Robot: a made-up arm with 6 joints.
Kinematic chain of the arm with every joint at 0, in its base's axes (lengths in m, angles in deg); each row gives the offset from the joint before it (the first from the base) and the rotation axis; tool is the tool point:
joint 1: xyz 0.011 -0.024 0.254 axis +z
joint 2: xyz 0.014 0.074 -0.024 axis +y
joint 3: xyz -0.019 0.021 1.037 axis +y
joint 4: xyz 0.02 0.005 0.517 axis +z
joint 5: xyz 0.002 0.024 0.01 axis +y
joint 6: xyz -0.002 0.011 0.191 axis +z
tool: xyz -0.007 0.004 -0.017
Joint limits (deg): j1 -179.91..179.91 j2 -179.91..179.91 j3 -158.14..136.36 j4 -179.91..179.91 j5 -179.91..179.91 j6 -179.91..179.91
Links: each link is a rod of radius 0.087 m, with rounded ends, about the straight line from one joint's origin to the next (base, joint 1, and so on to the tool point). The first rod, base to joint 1, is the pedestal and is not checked.
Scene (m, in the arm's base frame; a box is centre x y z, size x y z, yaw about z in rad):
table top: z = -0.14
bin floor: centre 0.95 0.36 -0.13 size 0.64 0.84 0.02 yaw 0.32
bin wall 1: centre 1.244 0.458 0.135 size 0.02 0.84 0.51 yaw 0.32
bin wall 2: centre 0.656 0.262 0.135 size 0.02 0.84 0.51 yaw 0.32
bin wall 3: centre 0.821 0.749 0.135 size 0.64 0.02 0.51 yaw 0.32
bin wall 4: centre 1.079 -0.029 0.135 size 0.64 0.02 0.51 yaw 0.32
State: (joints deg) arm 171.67 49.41 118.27 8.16 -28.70 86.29
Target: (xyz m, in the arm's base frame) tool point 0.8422 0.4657 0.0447
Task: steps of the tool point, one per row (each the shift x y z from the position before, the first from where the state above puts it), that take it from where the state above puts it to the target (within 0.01 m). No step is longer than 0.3 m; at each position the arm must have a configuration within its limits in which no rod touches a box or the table.
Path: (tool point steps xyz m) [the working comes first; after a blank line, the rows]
Joints at the target: 25.60 63.20 121.64 24.46 -35.50 86.63
Straight joint move there: touches bin wall 2, bin wall 3.

1: 0.0370 0.2576 0.0409
2: 0.1036 0.2395 0.0414
3: 0.1630 0.2043 0.0418
4: 0.2106 0.1544 0.0421
5: 0.2434 0.0935 0.0423
6: 0.2581 0.0262 0.0423
7: 0.2544 -0.0422 0.0425
8: 0.2324 -0.1068 0.0421
9: 0.1942 -0.1623 0.0419
10: 0.1429 -0.2053 0.0416
11: 0.0441 0.0212 -0.2211
12: -0.0009 -0.0005 -0.2195
13: -0.0432 -0.0206 -0.2069

